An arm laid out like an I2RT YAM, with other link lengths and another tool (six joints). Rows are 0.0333 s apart.
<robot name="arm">
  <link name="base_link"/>
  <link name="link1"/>
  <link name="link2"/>
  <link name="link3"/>
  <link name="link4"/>
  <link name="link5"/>
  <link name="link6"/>
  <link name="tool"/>
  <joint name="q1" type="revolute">
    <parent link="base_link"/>
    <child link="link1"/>
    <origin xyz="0 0 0.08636"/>
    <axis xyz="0 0 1"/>
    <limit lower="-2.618" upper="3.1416"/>
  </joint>
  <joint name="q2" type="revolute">
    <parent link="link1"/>
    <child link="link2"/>
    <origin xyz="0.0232 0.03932 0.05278"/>
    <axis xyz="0 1 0"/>
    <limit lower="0" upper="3.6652"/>
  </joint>
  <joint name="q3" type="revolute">
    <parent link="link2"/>
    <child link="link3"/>
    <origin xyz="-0.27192 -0.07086 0"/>
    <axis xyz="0 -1 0"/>
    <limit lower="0" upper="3.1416"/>
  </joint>
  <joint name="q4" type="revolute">
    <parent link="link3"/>
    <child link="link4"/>
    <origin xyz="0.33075 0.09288 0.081"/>
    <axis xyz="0 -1 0"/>
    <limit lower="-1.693" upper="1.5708"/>
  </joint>
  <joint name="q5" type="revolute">
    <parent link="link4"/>
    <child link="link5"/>
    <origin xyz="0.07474 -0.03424 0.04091"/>
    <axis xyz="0 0 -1"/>
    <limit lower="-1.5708" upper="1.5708"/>
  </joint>
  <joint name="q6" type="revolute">
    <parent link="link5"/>
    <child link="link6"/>
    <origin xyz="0.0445 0 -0.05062"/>
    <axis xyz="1 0 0"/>
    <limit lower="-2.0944" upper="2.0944"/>
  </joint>
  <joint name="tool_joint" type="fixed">
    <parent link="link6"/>
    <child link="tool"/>
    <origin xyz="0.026 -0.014 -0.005" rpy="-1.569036 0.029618 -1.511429"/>
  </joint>
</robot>
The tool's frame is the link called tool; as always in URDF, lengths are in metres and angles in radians.
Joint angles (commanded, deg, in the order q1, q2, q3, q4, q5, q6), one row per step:
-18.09, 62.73, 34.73, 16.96, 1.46, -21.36
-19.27, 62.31, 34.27, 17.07, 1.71, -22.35
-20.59, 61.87, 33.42, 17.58, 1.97, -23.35
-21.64, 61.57, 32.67, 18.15, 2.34, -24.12
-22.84, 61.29, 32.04, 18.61, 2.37, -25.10
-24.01, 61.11, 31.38, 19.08, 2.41, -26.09
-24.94, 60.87, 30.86, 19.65, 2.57, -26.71
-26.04, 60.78, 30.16, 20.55, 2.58, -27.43
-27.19, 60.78, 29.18, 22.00, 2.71, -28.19
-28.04, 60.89, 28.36, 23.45, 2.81, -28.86
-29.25, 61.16, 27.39, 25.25, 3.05, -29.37
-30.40, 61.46, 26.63, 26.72, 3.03, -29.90
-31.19, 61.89, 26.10, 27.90, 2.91, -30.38
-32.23, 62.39, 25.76, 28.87, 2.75, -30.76
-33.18, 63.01, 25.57, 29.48, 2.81, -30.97
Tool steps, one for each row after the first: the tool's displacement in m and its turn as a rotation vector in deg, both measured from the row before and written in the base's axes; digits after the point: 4 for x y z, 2 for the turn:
-0.0040, -0.0070, -0.0007, -0.98, 0.29, -1.24
-0.0050, -0.0075, -0.0028, -0.99, 0.29, -1.39
-0.0042, -0.0060, -0.0027, -0.80, 0.21, -1.27
-0.0042, -0.0065, -0.0021, -0.92, 0.30, -1.05
-0.0041, -0.0063, -0.0029, -0.88, 0.44, -1.03
-0.0035, -0.0050, -0.0013, -0.69, 0.02, -0.97
-0.0039, -0.0057, -0.0028, -0.75, 0.07, -0.98
-0.0044, -0.0059, -0.0042, -0.88, -0.04, -1.15
-0.0033, -0.0044, -0.0035, -0.83, -0.12, -0.84
-0.0045, -0.0064, -0.0048, -0.73, -0.21, -1.37
-0.0040, -0.0058, -0.0041, -0.64, -0.07, -1.05
-0.0024, -0.0040, -0.0037, -0.49, 0.07, -0.60
-0.0028, -0.0055, -0.0031, -0.36, 0.09, -0.83
-0.0026, -0.0054, -0.0035, -0.07, 0.29, -0.98

